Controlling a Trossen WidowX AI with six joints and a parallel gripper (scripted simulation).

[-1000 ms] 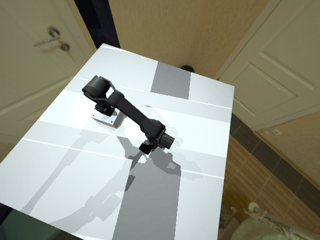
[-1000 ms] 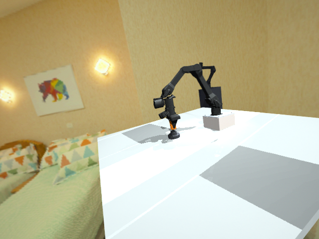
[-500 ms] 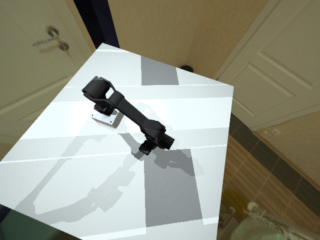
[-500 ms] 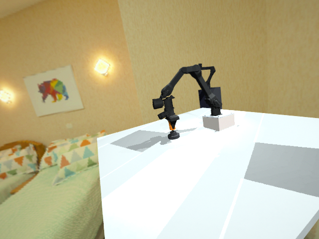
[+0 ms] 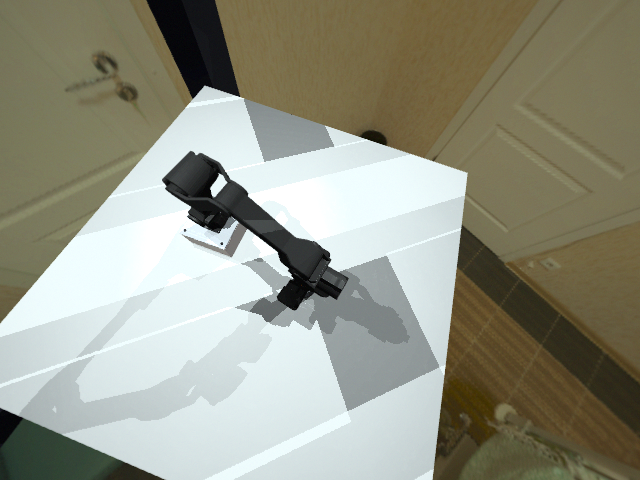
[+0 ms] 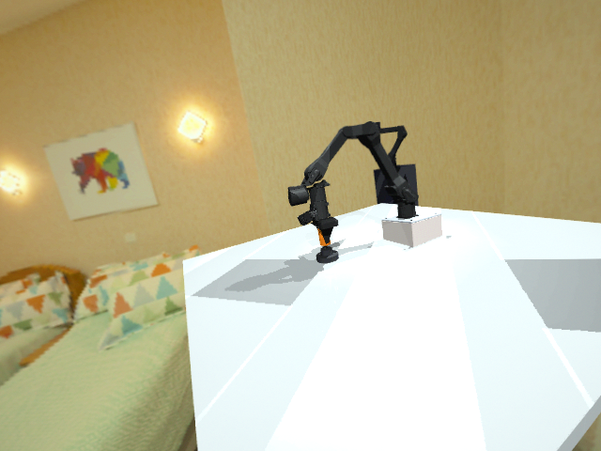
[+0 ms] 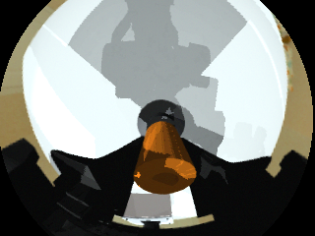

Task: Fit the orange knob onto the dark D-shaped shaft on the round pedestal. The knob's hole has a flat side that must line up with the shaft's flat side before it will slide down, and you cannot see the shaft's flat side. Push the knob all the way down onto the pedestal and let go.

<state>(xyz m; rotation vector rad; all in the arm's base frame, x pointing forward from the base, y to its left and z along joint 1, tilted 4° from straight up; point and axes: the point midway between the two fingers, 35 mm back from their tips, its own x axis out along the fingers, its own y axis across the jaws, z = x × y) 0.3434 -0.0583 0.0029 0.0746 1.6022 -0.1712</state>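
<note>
Now: gripper tip 20 mm below the orange knob. Round my gripper tip: dark round pedestal (40 mm below).
</note>
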